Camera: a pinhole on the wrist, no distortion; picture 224 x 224 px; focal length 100.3 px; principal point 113.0 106.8 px. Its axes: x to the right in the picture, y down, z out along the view. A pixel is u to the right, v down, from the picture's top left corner.
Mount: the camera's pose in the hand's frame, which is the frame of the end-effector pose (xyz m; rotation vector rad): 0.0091 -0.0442 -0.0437 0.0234 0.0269 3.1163
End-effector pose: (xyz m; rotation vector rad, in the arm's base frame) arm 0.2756 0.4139 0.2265 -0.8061 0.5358 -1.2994
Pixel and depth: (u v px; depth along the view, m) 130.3 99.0 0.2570
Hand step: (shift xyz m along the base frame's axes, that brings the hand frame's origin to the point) 0.1417 0.0754 0.1454
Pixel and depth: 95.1 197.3 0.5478
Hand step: 0.0706 -0.0231 0.7407
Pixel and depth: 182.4 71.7 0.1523
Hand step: 0.0713 0.1149 0.0490
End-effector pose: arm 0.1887 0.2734 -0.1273 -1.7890 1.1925 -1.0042
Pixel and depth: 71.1 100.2 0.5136
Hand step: 0.4808 -0.1437 -0.1390
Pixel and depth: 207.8 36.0 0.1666
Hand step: 0.0451 0.1317 -0.1504
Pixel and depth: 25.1 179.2 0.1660
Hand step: 0.2083 -0.0793 0.1270
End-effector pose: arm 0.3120 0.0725 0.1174 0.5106 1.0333 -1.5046
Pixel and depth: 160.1 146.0 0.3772
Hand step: -0.0544 -0.2003 0.3630
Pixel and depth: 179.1 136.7 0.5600
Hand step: 0.0206 -0.2488 0.6132
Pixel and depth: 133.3 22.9 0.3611
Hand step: 0.3362 -0.2108 0.1173
